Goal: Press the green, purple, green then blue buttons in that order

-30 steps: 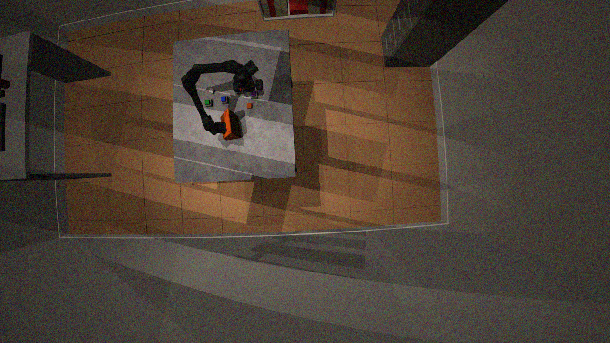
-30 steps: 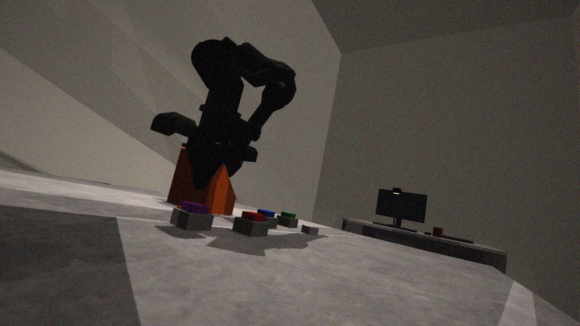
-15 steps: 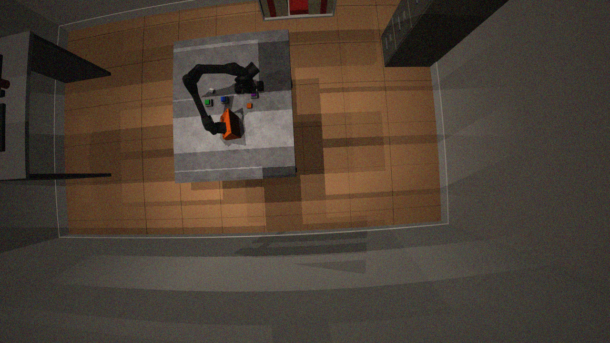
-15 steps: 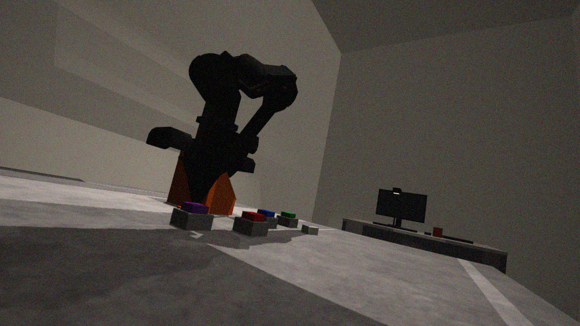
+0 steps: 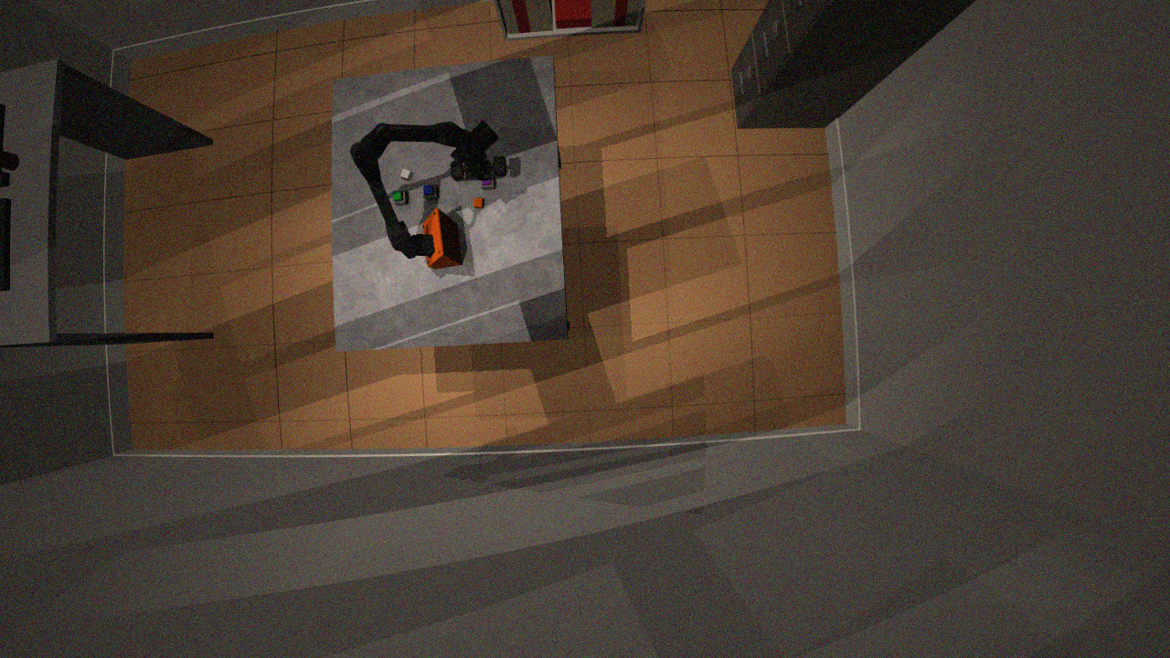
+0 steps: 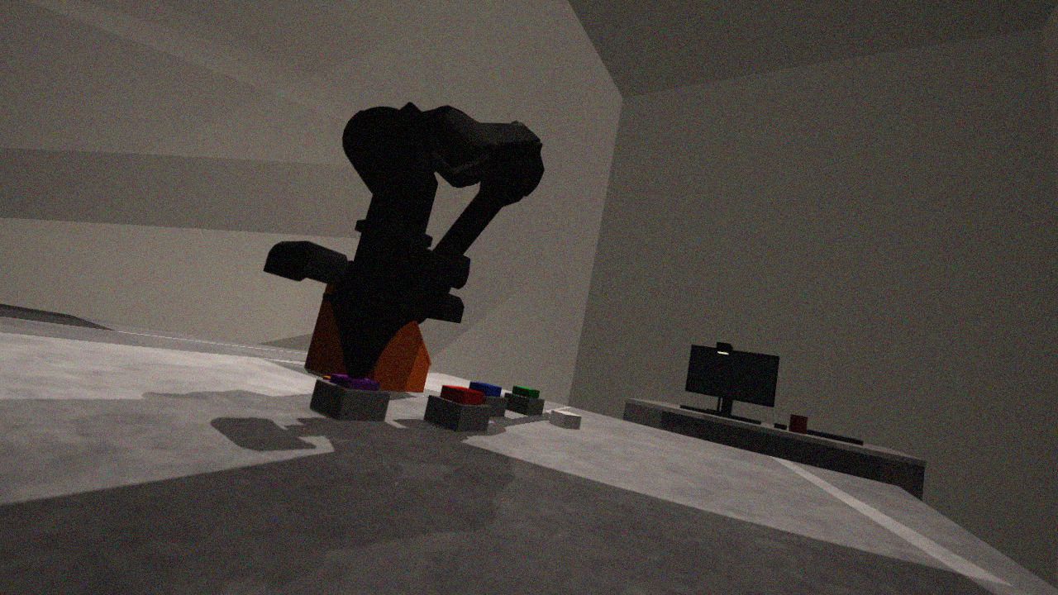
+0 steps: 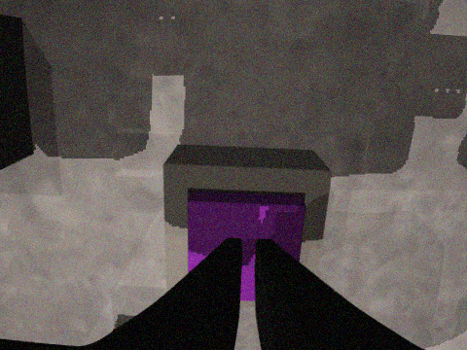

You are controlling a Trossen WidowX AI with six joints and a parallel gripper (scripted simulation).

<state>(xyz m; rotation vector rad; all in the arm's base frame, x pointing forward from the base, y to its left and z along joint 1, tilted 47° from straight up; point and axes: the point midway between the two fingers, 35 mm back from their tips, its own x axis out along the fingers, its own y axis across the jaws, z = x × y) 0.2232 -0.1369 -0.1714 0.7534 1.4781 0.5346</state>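
My gripper tip is now 10 mm above the purple button. The rest, counted from my gripper tip: red button: 100 mm to the left, 60 mm ahead; then blue button: 220 mm to the left, 10 mm ahead; then orange block: 70 mm behind, 50 mm to the left, 20 mm below.
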